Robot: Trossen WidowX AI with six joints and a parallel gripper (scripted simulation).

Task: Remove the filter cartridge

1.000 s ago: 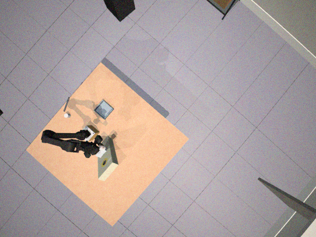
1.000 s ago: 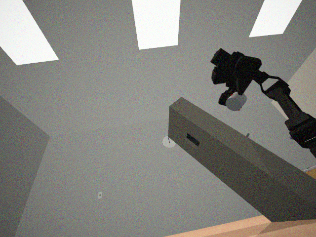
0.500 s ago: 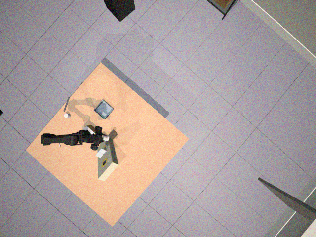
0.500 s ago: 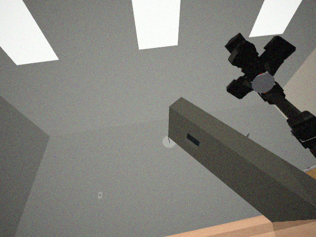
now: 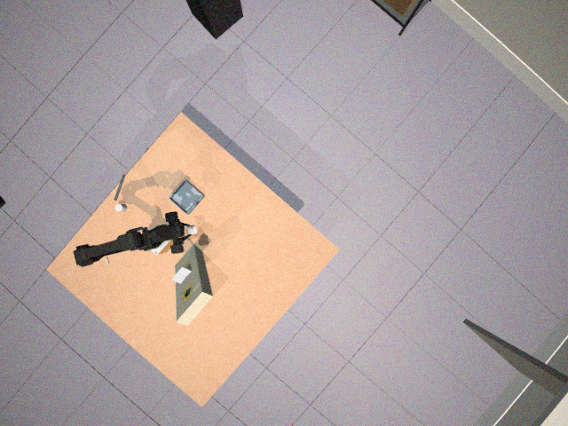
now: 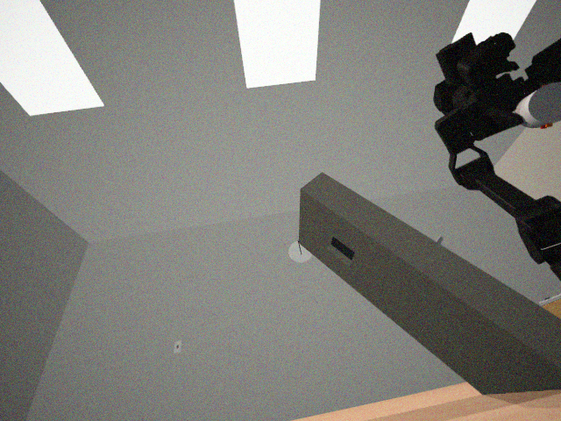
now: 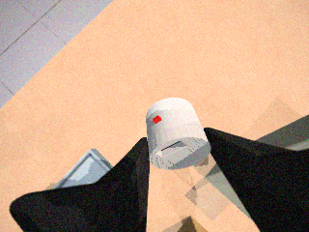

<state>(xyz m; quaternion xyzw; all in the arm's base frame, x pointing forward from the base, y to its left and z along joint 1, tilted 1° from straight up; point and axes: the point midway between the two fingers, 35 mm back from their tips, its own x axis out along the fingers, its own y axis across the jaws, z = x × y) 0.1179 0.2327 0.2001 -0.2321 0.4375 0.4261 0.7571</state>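
My gripper tip is now 22 cm past the light blue square tray, 2 cm to the right of it and 26 cm above it. From my gripper tip the other things lie so: round filter cartridge (right at my gripper tip).
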